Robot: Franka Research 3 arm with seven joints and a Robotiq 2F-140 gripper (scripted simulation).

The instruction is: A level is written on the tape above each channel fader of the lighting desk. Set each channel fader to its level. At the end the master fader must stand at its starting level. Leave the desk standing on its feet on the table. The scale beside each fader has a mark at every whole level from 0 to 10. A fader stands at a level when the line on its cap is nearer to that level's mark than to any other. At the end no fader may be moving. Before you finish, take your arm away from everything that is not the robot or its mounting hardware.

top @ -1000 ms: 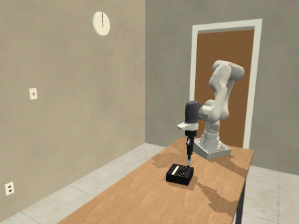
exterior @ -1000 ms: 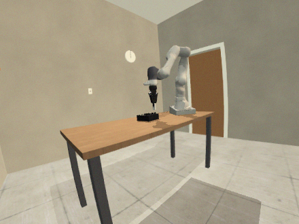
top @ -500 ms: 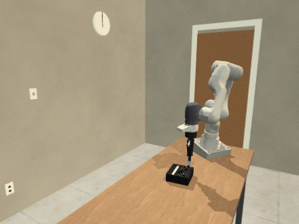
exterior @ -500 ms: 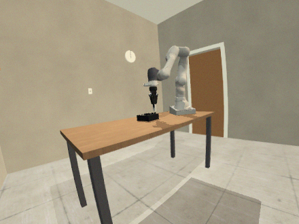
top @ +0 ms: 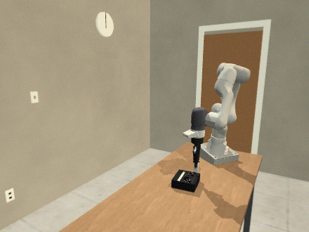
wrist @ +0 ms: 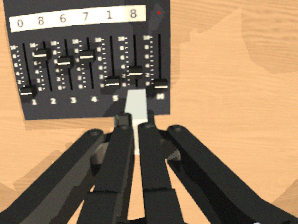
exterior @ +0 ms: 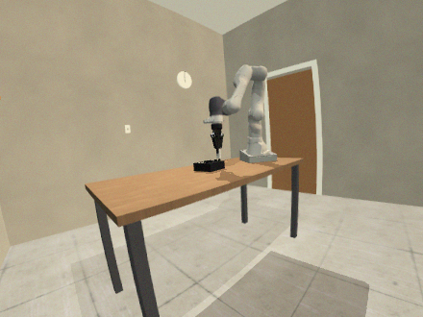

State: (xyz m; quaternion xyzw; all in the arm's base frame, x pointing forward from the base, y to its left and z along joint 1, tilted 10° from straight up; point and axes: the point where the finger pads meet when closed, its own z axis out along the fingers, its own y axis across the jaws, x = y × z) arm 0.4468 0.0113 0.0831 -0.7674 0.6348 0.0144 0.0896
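My hand is 20 mm past the master fader cap, 20 mm to the left of it and 40 mm above it.
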